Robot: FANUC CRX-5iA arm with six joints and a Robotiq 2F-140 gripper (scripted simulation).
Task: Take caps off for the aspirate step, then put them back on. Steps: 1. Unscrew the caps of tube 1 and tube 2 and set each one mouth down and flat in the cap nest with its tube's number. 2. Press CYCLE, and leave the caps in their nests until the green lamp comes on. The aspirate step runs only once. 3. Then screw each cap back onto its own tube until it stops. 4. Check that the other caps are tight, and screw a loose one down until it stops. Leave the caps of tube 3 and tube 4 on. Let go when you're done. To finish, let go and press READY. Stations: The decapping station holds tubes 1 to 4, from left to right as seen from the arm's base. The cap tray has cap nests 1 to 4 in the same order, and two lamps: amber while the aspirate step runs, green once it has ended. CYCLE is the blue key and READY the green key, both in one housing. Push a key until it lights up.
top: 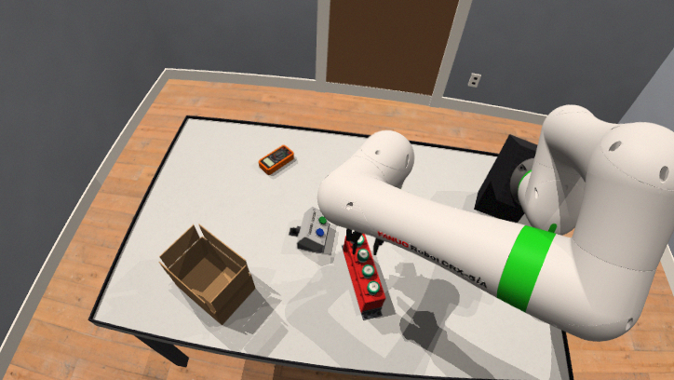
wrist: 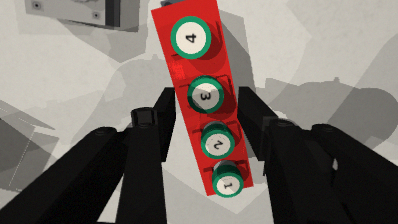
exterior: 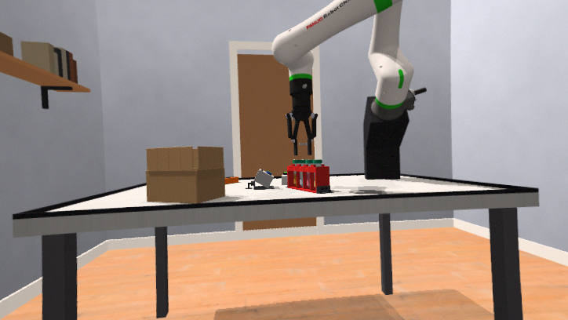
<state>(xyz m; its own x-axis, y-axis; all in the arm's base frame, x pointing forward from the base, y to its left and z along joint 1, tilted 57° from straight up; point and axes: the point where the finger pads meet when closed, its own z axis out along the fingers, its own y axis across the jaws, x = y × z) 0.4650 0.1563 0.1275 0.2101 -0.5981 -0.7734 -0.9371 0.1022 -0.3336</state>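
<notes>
My gripper is now 6 cm above the cap 3. Also, from my hand: cap 1: 5 cm behind, 9 cm to the left, 6 cm below; cap 2: 2 cm behind, 5 cm to the left, 6 cm below; cap 4: 2 cm ahead, 5 cm to the right, 6 cm below.
</notes>
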